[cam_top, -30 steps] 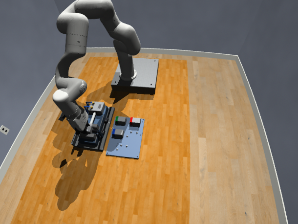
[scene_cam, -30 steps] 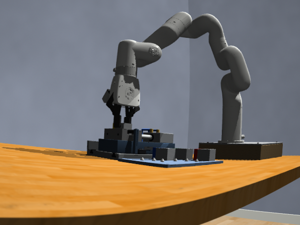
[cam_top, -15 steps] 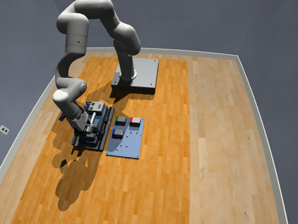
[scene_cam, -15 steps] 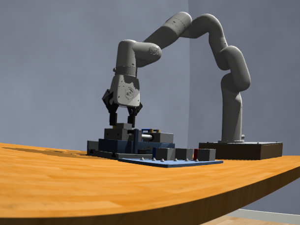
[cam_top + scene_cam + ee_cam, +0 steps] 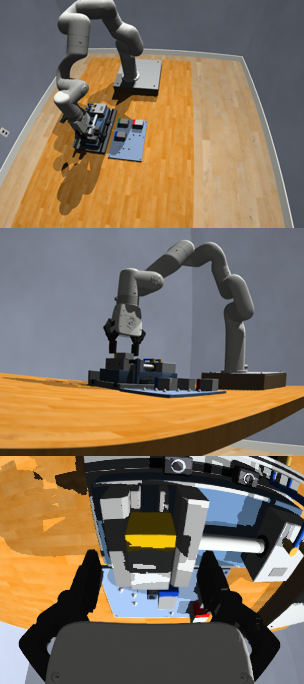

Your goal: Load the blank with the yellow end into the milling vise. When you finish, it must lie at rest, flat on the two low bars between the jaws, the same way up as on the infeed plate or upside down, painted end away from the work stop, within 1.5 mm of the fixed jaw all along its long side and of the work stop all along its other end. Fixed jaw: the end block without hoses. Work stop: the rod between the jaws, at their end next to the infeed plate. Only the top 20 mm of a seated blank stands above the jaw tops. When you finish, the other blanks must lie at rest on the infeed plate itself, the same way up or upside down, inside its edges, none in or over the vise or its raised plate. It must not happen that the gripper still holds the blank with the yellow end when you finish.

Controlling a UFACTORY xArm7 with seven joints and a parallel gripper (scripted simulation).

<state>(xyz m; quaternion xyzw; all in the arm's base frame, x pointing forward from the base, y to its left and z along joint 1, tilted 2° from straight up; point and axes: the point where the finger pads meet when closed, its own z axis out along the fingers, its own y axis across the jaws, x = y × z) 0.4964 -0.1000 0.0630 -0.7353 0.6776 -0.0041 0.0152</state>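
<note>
The yellow-ended blank is 2 cm below my hand. The rest, counted from my hand: milling vise 8 cm below, 7 cm behind, 1 cm to the right; then fixed jaw 4 cm below, 3 cm ahead; then blue-ended blank 16 cm to the left, 9 cm below, 5 cm behind.
</note>
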